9 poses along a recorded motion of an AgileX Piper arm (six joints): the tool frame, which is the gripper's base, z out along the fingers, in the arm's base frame.
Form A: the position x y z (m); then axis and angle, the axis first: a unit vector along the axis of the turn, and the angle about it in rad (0 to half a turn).
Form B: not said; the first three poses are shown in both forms.
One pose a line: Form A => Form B
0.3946, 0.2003, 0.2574, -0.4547, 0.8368, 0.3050, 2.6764 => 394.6, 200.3, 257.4, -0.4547, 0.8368, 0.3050, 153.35
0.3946, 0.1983, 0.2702, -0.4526, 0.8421, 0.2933, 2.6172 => 394.6, 198.3, 270.2, -0.4526, 0.8421, 0.2933, 149.95
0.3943, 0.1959, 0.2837, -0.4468, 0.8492, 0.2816, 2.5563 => 394.3, 195.9, 283.7, -0.4468, 0.8492, 0.2816, 146.47
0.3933, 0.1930, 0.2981, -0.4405, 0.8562, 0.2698, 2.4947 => 393.3, 193.0, 298.1, -0.4405, 0.8562, 0.2698, 142.94
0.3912, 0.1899, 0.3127, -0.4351, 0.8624, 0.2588, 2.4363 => 391.2, 189.9, 312.7, -0.4351, 0.8624, 0.2588, 139.59
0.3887, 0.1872, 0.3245, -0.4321, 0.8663, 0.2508, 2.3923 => 388.7, 187.2, 324.5, -0.4321, 0.8663, 0.2508, 137.07
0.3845, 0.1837, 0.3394, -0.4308, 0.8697, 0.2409, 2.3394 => 384.5, 183.7, 339.4, -0.4308, 0.8697, 0.2409, 134.04
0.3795, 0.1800, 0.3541, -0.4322, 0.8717, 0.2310, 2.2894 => 379.5, 180.0, 354.1, -0.4322, 0.8717, 0.2310, 131.17
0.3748, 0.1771, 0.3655, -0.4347, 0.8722, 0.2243, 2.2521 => 374.8, 177.1, 365.5, -0.4347, 0.8722, 0.2243, 129.04
